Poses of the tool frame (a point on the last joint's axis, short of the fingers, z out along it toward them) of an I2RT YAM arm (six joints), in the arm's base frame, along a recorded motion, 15 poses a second.
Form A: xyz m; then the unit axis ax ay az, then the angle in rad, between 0 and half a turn.
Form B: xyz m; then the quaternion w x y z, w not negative. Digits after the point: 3 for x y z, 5 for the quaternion.
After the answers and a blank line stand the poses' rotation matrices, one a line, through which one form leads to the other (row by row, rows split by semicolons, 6 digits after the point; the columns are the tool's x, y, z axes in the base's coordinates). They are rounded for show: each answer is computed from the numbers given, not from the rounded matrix.
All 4 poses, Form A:
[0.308 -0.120 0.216 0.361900 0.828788 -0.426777 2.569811]
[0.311 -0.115 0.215 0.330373 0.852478 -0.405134 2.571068]
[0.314 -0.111 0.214 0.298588 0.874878 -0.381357 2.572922]
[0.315 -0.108 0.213 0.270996 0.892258 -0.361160 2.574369]
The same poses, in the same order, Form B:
[0.308 -0.120 0.216 0.28201 0.34721 0.79515 -0.40945]
[0.311 -0.115 0.215 0.28141 0.31702 0.81803 -0.38876]
[0.314 -0.111 0.214 0.28052 0.28660 0.83975 -0.36604]
[0.315 -0.108 0.213 0.27983 0.26017 0.85661 -0.34673]

-0.599828 0.783111 0.164149; 0.321226 0.423583 -0.846989; -0.732817 -0.455319 -0.505632
-0.640612 0.737468 0.213909; 0.299864 0.496722 -0.814462; -0.706894 -0.457611 -0.539346
-0.678339 0.686709 0.261316; 0.275978 0.567744 -0.775566; -0.680949 -0.453979 -0.574640
-0.708019 0.639779 0.298985; 0.251682 0.624177 -0.739635; -0.659822 -0.448426 -0.602950

